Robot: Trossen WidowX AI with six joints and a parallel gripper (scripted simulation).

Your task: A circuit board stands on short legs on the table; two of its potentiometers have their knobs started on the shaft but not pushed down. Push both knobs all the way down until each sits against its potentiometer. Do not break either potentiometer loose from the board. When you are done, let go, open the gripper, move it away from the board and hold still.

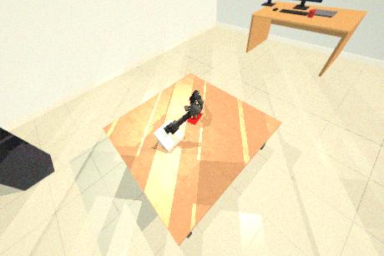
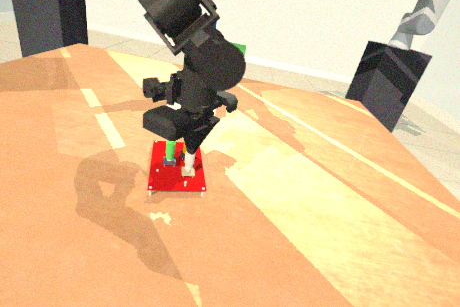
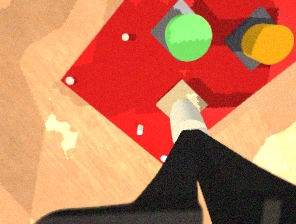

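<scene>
The cream knob is 20 mm below my gripper tip. From my gripper tip the other things lie so: green knob: 40 mm to the right, 20 mm below, 20 mm behind.
</scene>
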